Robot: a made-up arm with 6 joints.
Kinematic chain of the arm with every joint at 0, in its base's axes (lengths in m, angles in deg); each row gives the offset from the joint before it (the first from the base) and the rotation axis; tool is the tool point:
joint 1: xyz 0 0 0.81 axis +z
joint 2: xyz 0.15 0 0 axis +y
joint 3: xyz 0 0 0.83 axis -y
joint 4: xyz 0 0 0.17 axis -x
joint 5: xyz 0.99 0 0 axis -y
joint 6: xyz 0.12 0 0 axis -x
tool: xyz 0 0 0
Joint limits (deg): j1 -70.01..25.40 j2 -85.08..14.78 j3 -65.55..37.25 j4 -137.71..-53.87 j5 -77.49..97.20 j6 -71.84..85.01
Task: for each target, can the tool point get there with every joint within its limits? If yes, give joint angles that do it. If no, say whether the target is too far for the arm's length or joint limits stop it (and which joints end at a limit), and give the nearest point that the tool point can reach.
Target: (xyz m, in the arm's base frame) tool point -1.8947 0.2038 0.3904
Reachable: no: joint limits stop it (at a limit: joint 2, joint 3, joint 4, joint 5) | nearest point -1.3965 0.1502 1.5766 | short by 1.288 m
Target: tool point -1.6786 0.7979 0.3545
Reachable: no: joint limits stop it (at a limit: joint 2, joint 3, joint 4, joint 5) | nearest point -1.2686 0.6030 1.5766 | short by 1.304 m
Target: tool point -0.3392 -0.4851 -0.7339
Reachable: no: joint limits stop it (at a limit: joint 1, joint 2, joint 3, joint 4) | nearest point 0.1910 -0.6429 0.5552 | short by 1.403 m
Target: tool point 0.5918 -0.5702 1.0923
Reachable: yes | joints -39.79 -23.06 -57.14 -100.77 30.24 -46.44
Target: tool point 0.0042 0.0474 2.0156
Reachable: yes | joints 11.41 -68.87 -21.61 -63.03 -25.26 -16.27
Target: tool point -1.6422 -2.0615 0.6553
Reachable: no: too far | nearest point -1.2246 -0.6879 1.5766 | short by 1.706 m
